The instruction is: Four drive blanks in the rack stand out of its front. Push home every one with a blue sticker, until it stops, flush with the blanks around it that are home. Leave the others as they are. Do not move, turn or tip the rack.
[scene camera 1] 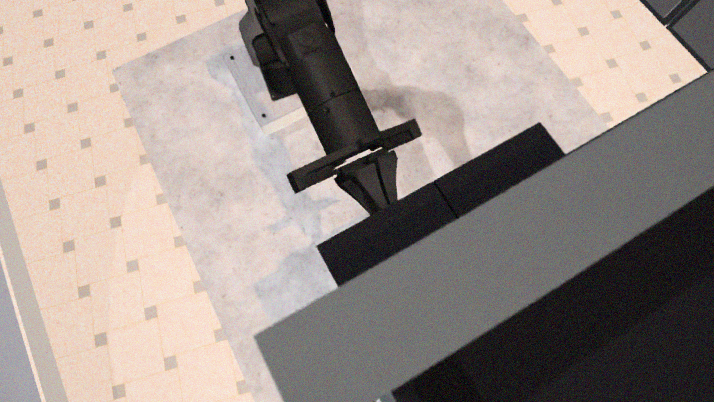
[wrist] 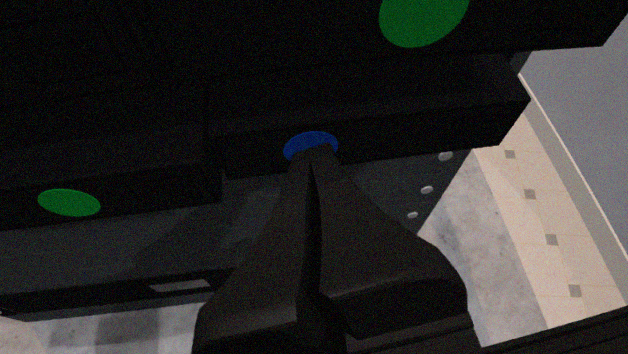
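Observation:
The rack [scene camera 1: 480,265] [wrist: 150,250] shows its grey top in the scene view. A blank with a blue sticker [wrist: 311,141] still stands out of its front in the wrist view. Beside it on the left, a blank with a green sticker [wrist: 69,202] stands out farther. Another green-stickered blank [wrist: 424,17] juts out above right. The scene view shows two black blanks protruding side by side, stickers hidden. My gripper [scene camera 1: 384,209] [wrist: 319,167] is shut and empty. Its tips cover the blue sticker's lower part and appear to touch that blank's face; exact contact is unclear.
The two protruding blanks, left [scene camera 1: 390,235] and right [scene camera 1: 500,170], overhang my fingertips in the scene view. A pale label [wrist: 181,285] is on the dark bar low on the rack. Several pale studs show below right of the blue-stickered blank.

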